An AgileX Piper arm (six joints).
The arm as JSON. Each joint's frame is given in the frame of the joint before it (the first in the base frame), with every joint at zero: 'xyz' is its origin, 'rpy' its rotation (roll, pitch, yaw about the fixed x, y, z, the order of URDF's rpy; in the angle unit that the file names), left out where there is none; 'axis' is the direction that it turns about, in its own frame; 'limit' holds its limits. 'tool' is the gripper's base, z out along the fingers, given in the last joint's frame.
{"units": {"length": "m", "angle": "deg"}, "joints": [
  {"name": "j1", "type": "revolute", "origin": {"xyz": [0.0, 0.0, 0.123]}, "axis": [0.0, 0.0, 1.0], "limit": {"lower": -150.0, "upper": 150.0}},
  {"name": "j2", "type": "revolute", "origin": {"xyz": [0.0, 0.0, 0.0], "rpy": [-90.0, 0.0, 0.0]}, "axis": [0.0, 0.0, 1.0], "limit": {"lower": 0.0, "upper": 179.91}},
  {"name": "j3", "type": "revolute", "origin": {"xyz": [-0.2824, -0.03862, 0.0]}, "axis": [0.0, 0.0, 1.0], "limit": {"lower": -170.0, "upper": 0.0}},
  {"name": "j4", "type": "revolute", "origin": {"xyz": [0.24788, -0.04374, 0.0], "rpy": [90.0, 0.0, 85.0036]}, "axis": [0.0, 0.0, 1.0], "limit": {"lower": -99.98, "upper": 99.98}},
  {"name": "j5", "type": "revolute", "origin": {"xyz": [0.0, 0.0, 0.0], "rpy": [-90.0, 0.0, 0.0]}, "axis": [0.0, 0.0, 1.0], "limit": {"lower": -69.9, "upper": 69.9}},
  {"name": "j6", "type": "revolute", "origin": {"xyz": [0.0, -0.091, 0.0], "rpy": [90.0, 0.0, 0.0]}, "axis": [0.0, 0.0, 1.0], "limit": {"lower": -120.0, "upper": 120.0}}
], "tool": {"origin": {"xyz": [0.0, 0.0, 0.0]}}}
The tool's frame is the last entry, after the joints.
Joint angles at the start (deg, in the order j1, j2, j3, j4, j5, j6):
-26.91, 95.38, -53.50, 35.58, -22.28, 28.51
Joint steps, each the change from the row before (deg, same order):
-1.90, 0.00, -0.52, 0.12, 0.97, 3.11
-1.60, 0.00, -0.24, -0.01, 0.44, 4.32
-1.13, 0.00, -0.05, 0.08, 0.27, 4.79
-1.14, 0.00, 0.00, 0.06, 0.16, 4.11
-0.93, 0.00, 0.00, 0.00, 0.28, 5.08
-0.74, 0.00, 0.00, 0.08, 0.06, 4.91
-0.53, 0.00, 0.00, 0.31, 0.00, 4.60
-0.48, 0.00, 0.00, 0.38, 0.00, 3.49
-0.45, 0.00, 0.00, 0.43, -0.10, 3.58
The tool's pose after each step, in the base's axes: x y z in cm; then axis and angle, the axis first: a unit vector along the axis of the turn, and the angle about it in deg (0 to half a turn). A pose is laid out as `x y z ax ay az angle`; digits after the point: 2 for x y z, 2 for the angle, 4 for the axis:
30.97 -19.24 24.09 0.7769 0.6178 0.1218 109.54
30.49 -20.09 24.16 0.8051 0.5764 0.1401 110.09
30.10 -20.67 24.15 0.8309 0.5321 0.1626 110.87
29.69 -21.25 24.13 0.8518 0.4919 0.1802 111.55
29.35 -21.71 24.09 0.8719 0.4452 0.2040 112.61
29.06 -22.08 24.08 0.8883 0.3991 0.2271 113.59
28.84 -22.36 24.07 0.9013 0.3541 0.2495 114.65
28.64 -22.61 24.06 0.9102 0.3177 0.2658 115.54
28.44 -22.85 24.06 0.9176 0.2799 0.2824 116.43

